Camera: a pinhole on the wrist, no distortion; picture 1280 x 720 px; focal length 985.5 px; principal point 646.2 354.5 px. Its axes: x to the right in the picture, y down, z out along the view. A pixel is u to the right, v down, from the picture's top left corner.
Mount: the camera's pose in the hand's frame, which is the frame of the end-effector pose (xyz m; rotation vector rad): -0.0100 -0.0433 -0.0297 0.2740 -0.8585 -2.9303
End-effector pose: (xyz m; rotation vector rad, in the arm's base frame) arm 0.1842 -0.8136 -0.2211 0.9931 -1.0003 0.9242
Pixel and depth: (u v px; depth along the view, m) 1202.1 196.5 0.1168
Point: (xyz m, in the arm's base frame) 0.1226 -0.8660 -0.2975
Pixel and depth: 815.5 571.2 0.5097
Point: -0.0816 -1.2264 -0.2788
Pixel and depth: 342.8 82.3 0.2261
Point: 0.0291 -0.9004 -0.1482
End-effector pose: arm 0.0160 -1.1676 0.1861 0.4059 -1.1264 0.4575
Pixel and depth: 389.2 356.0 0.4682
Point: -0.3815 -1.1807 0.3634
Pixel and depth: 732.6 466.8 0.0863
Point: -0.0272 -1.2025 0.1717
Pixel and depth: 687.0 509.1 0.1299
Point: -0.0692 -1.2135 0.1831
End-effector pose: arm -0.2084 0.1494 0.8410 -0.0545 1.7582 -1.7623
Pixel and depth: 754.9 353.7 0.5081
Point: 0.1826 -0.0923 0.7471
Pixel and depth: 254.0 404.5 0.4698
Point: -0.0093 -0.2216 0.6601
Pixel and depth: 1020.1 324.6 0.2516
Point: 0.0192 0.0858 0.8419
